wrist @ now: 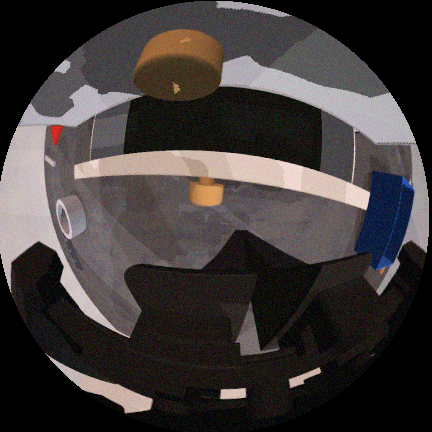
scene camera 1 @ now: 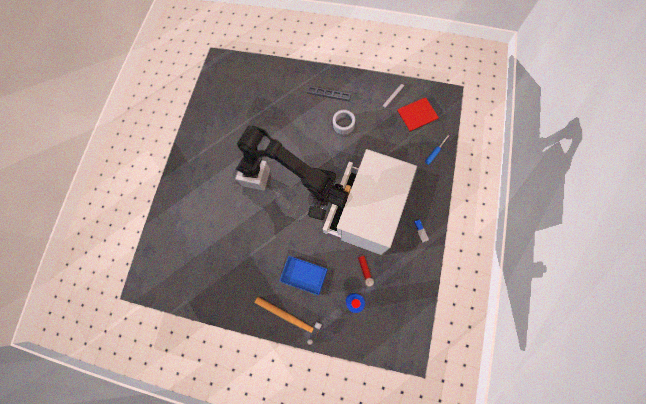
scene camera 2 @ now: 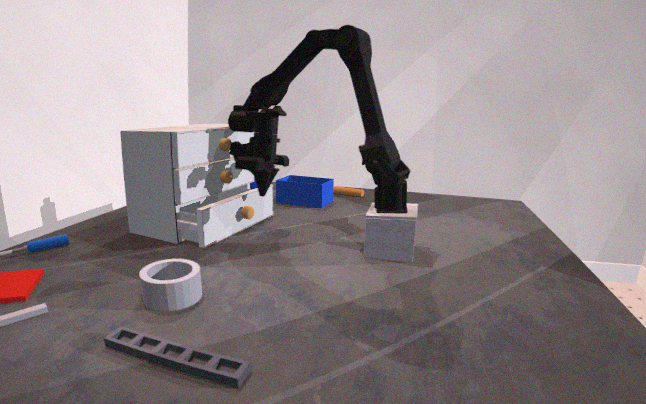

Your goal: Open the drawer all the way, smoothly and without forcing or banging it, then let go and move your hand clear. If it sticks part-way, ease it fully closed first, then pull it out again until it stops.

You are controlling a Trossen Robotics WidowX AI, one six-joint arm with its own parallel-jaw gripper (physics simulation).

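Pixels of known places: gripper, fingertip midpoint: (wrist: 239, 235) (scene camera 2: 262, 196); arm's base at its link origin: (scene camera 1: 251, 170) (scene camera 2: 391, 209).
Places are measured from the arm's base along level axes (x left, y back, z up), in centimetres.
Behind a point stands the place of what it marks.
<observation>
A white cabinet (scene camera 1: 377, 196) @(z 16.1, x -10.8, y -51.5 cm) (scene camera 2: 149, 180) @(z 4.6, x 4.3, y -55.5 cm) holds three drawers with tan knobs. The bottom drawer (scene camera 1: 332, 221) @(z -8.5, x -16.4, y -35.8 cm) (scene camera 2: 221, 218) @(z -4.2, x 1.5, y -38.5 cm) (wrist: 225, 167) @(z -0.6, x -8.7, y -36.6 cm) stands pulled partly out, its dark inside showing in the wrist view. Its knob (scene camera 2: 248, 212) @(z -4.3, x -5.0, y -34.1 cm) (wrist: 205, 193) @(z -3.1, x -6.7, y -34.8 cm) is free. My gripper (scene camera 1: 341, 195) (scene camera 2: 263, 187) @(z -1.0, x -9.0, y -31.8 cm) (wrist: 239, 235) @(z -1.0, x -9.0, y -31.8 cm) is shut on nothing. It points down just in front of and above the bottom drawer's front, clear of that knob. The middle drawer's knob (scene camera 2: 226, 176) @(z 4.2, x -6.5, y -40.2 cm) (wrist: 179, 64) is close beside the gripper body.
A blue bin (scene camera 1: 303, 274) @(z -9.6, x -39.5, y -26.3 cm) (scene camera 2: 303, 190) @(z -4.7, x -34.5, y -26.5 cm) (wrist: 384, 219) @(z -4.6, x -34.9, y -28.4 cm) and a hammer (scene camera 1: 283, 314) @(z -7.4, x -56.0, y -20.7 cm) (scene camera 2: 349, 191) @(z -8.1, x -52.1, y -13.4 cm) lie to one side. A white ring (scene camera 1: 344, 121) @(z -9.5, x 33.3, y -35.9 cm) (scene camera 2: 171, 284) @(z -5.2, x 33.7, y -33.2 cm) and a dark slotted bar (scene camera 1: 329, 94) @(z -9.6, x 45.0, y -27.6 cm) (scene camera 2: 185, 358) @(z -8.4, x 46.0, y -24.8 cm) lie on the other. Small tools and a red square (scene camera 1: 417, 113) @(z -8.7, x 38.1, y -69.3 cm) lie behind the cabinet.
</observation>
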